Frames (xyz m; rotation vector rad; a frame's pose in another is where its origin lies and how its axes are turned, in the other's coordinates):
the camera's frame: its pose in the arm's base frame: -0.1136 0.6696 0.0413 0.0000 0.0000 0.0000
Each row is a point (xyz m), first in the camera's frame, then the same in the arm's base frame.
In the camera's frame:
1: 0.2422 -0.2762 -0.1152
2: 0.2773 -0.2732 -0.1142
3: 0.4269 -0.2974 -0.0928
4: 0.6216 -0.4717 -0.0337
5: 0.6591 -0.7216 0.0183
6: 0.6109 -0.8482 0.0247
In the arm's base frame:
1: 0.1286 0.3934 -0.0739
2: 0.1637 0.3964 -0.0729
3: 0.3133 0.3722 -0.0515
4: 0.5080 0.1979 0.0076
5: 0.5455 -0.0520 0.0596
6: 0.4973 -0.1786 0.0660

